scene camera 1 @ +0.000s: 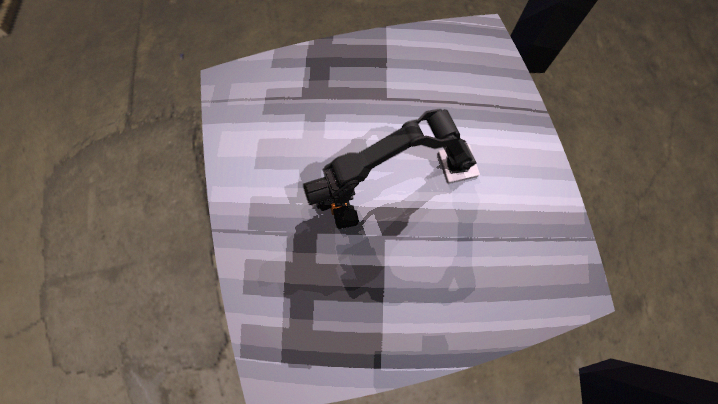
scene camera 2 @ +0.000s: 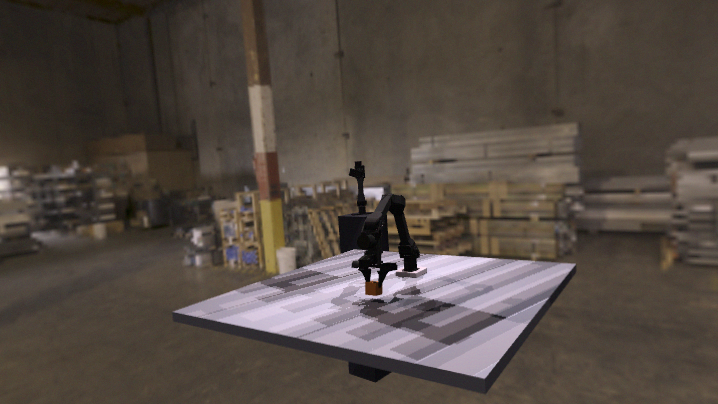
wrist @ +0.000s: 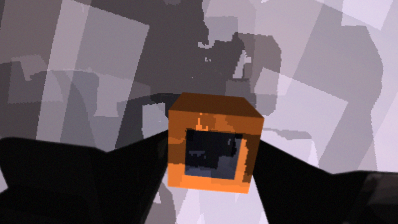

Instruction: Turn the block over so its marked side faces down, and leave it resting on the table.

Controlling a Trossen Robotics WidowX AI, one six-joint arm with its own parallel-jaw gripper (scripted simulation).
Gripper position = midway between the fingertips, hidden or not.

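Observation:
There's an orange block in my gripper (scene camera 1: 338, 203) (scene camera 2: 373, 287) (wrist: 211, 139), and I'm carrying it.

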